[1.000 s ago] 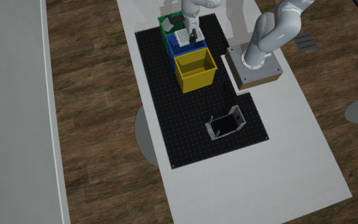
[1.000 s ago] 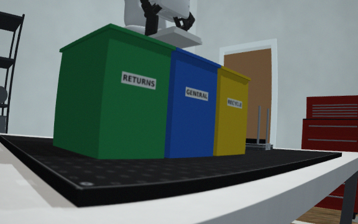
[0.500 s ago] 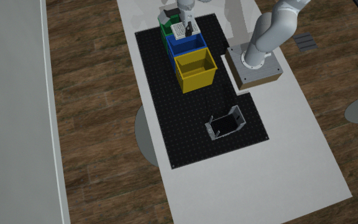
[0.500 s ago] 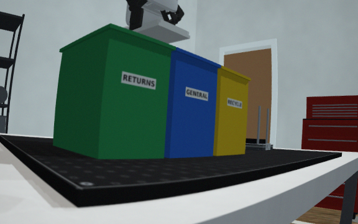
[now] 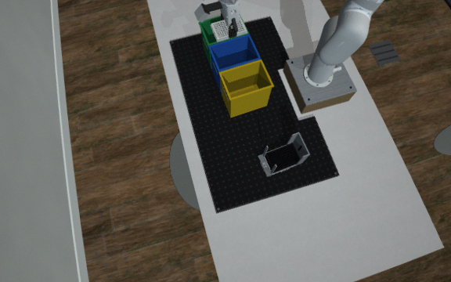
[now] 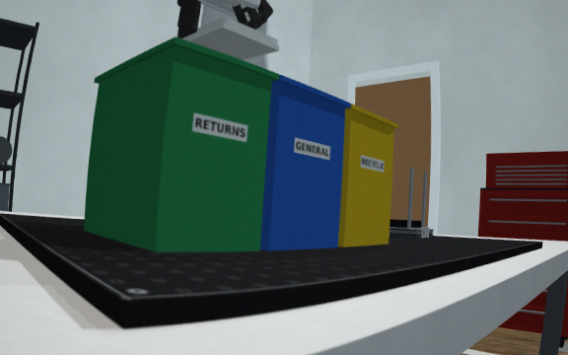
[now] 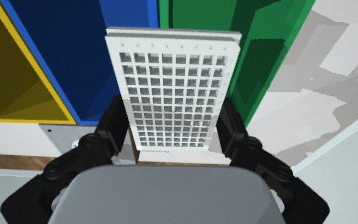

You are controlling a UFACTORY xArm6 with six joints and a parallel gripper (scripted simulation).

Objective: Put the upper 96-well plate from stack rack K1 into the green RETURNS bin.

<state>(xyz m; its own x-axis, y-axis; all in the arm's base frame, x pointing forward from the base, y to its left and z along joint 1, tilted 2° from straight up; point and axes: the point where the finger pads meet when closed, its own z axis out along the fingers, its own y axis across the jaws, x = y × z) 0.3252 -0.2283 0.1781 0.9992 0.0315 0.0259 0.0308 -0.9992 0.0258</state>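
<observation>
My hand is 150 mm above the green returns bin, 50 mm to the left of it and 10 mm short of it. The rest, counted from my hand: white 96-well plate (10 mm below); yellow recycle bin (210 mm to the left, 150 mm below); blue general bin (150 mm below, 80 mm to the left).
</observation>
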